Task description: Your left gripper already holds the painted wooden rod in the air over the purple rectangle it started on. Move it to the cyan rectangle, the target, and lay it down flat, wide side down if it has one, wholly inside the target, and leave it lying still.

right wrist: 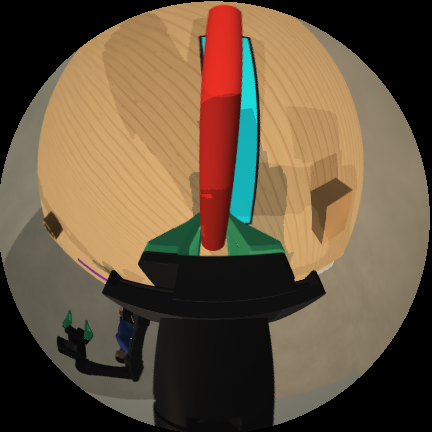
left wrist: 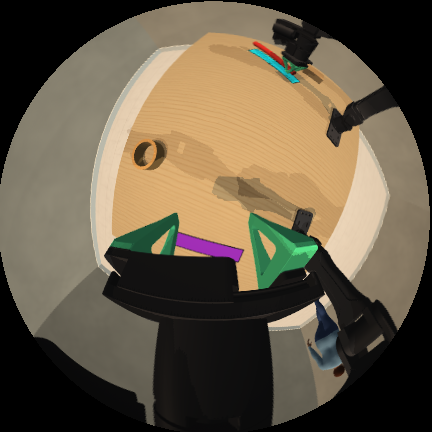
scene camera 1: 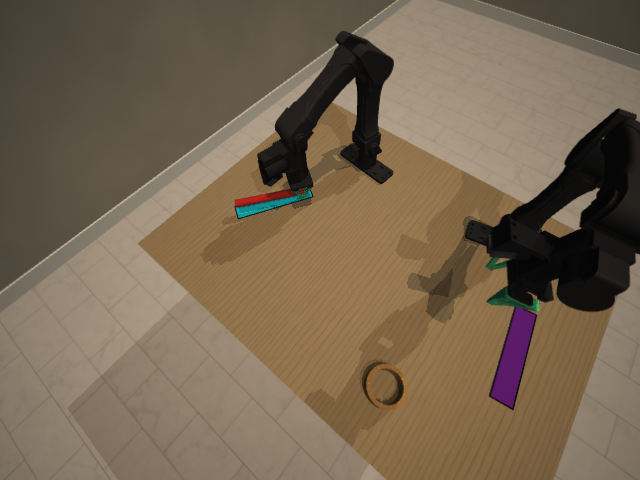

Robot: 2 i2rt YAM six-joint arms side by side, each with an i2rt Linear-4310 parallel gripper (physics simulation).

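Places are measured from the left arm's base along level axes (x up, y ahead, z left), in millimetres.
Where they show: left gripper, between the fingertips: (right wrist: 77,314) (left wrist: 213,217) (scene camera 1: 488,285); right gripper, between the fingertips: (right wrist: 213,216) (left wrist: 288,71) (scene camera 1: 301,193); right arm's base, origin of its link: (left wrist: 335,125) (scene camera 1: 366,163).
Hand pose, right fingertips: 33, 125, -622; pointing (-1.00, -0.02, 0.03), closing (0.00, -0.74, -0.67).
Note:
After its pixels a point has its place, as x, y, z.
The red painted rod (scene camera 1: 253,200) {59, 229, -735} (left wrist: 270,54) {52, 197, -691} (right wrist: 220,125) {62, 179, -688} is held by one end in my right gripper (scene camera 1: 302,192) {33, 125, -622} (right wrist: 213,216) {33, 125, -622}, which is shut on it. The rod runs roughly along the cyan rectangle (scene camera 1: 263,207) {1, 209, -723} (left wrist: 272,64) {-1, 176, -686} (right wrist: 247,170) {1, 124, -678} and covers part of it in the right wrist view. It looks slightly raised; the exact gap is unclear. In scene camera 1 the rod appears along the rectangle's far long edge. My left gripper (scene camera 1: 489,282) {241, 295, -95} (left wrist: 213,217) {241, 295, -95} (right wrist: 77,314) {241, 295, -95} is open and empty, in the air near the purple rectangle (scene camera 1: 514,356) {1, 324, 95} (left wrist: 210,246) {1, 296, 88}.
A wooden ring (scene camera 1: 368,384) {50, 551, -224} (left wrist: 158,152) {36, 489, -188} stands near the table's front edge in scene camera 1. A wooden block-like thing (right wrist: 337,220) {40, -17, -750} shows at the right of the right wrist view. Both arm bases are on the wooden table (scene camera 1: 310,289) {0, 392, -456}.

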